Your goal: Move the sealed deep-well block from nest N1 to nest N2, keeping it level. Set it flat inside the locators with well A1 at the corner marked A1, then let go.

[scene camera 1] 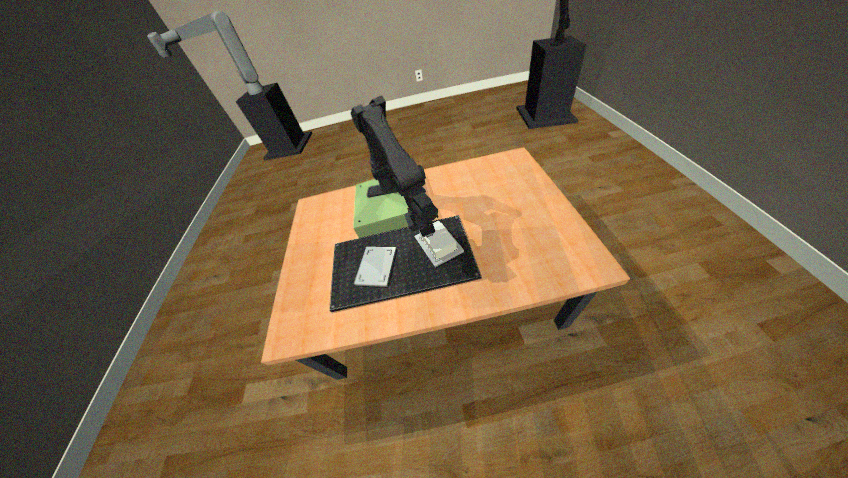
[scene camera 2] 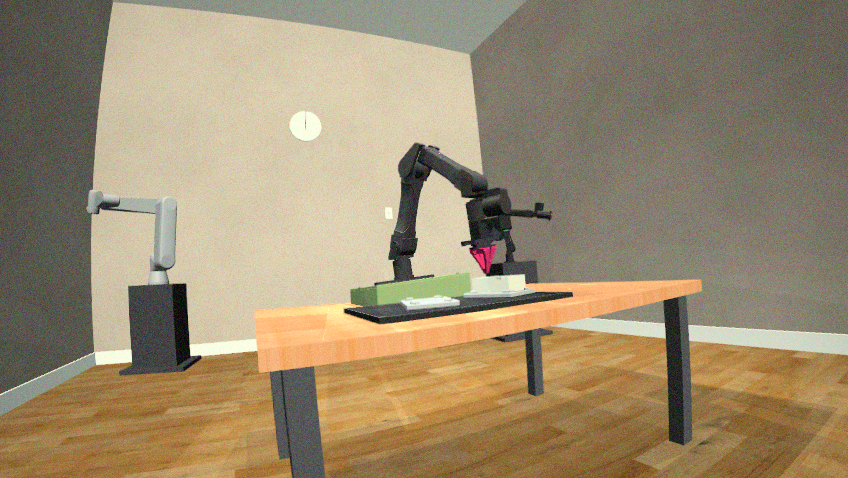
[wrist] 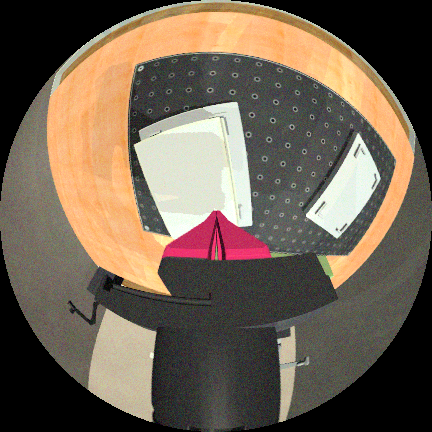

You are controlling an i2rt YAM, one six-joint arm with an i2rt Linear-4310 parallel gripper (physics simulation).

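Places are measured from the arm's base along level axes (x ahead, y left, z up), in millimetres.
Pixels of known places: gripper, fingertip midpoint: [scene camera 2: 486, 273] [wrist: 216, 215]; arm's base at its link origin: [scene camera 1: 389, 189].
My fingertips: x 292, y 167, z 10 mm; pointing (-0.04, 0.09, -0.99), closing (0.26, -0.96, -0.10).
Ahead of a thing's pixels: the offset from my fingertips to its top centre.
The sealed deep-well block @[dz -11, dx +9, dy +32 mm] [scene camera 1: 442, 239] [scene camera 2: 501, 283] [wrist: 185, 175], pale and box-shaped, sits on the light grey plate of nest N1 @[dz -46, dx +9, dy +32 mm] [scene camera 2: 497, 293] [wrist: 241, 155]. The block looks flat. Nest N2 @[dz -46, dx +79, dy -202 mm] [scene camera 1: 375, 267] [scene camera 2: 429, 303] [wrist: 346, 185] is a similar plate with dark corner marks and no block on it. My gripper [scene camera 2: 487, 273] [wrist: 216, 215] has pink fingers, shut with nothing between them. The tips are close to the block's top at its edge nearest the arm base; whether they touch it cannot be told. In scene camera 1 the fingers are hidden. The A1 marks are not legible.
Both nests are on a black perforated board @[dz -64, dx +54, dy -114 mm] [scene camera 1: 408, 276] [scene camera 2: 385, 314] [wrist: 280, 120] on the wooden table [scene camera 1: 504, 308] [scene camera 2: 623, 299] [wrist: 90, 150]. A green base block [scene camera 1: 380, 213] [scene camera 2: 415, 289] is behind the board, under the arm. Two other arms stand on pedestals [scene camera 1: 270, 121] [scene camera 1: 552, 83] beyond the table.
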